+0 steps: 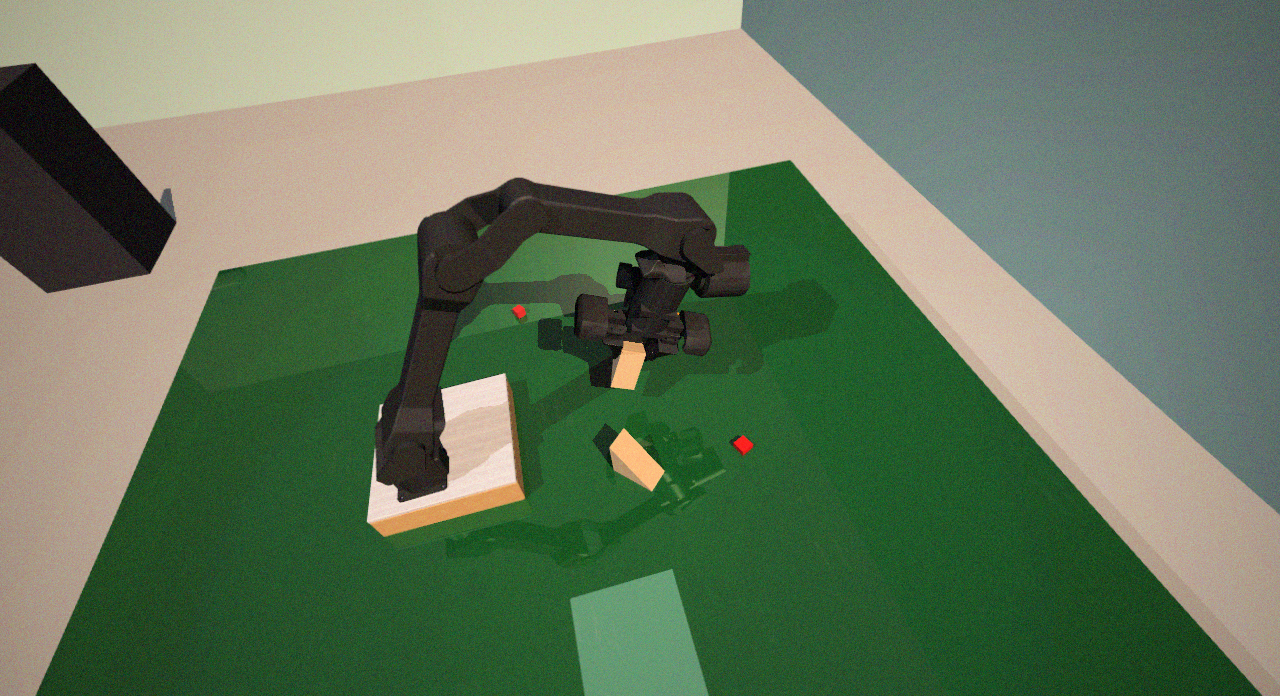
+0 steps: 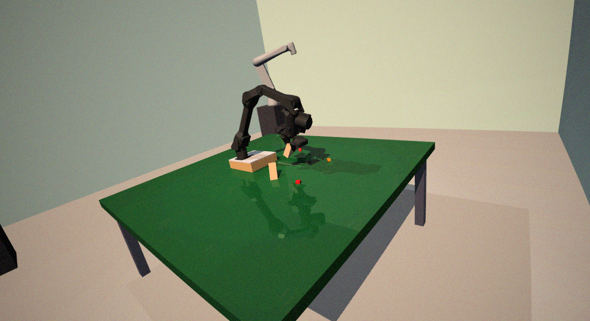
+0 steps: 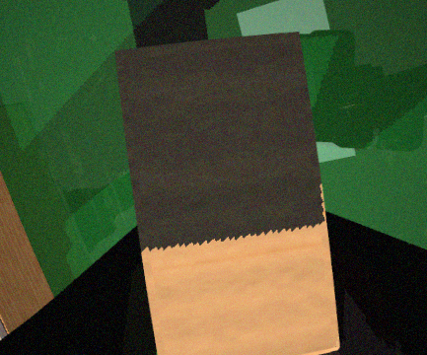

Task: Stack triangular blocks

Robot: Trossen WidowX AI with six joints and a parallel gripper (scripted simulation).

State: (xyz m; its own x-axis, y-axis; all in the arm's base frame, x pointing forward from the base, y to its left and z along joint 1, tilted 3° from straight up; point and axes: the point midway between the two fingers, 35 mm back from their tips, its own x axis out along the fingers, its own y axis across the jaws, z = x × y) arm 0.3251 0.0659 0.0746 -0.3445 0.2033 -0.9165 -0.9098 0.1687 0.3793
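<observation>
My gripper tip is now 10 mm to the left of the tan wooden block and 10 mm below it. From my gripper tip the other things lie so: orange cube: 120 mm ahead, 150 mm to the left, 100 mm below.
</observation>
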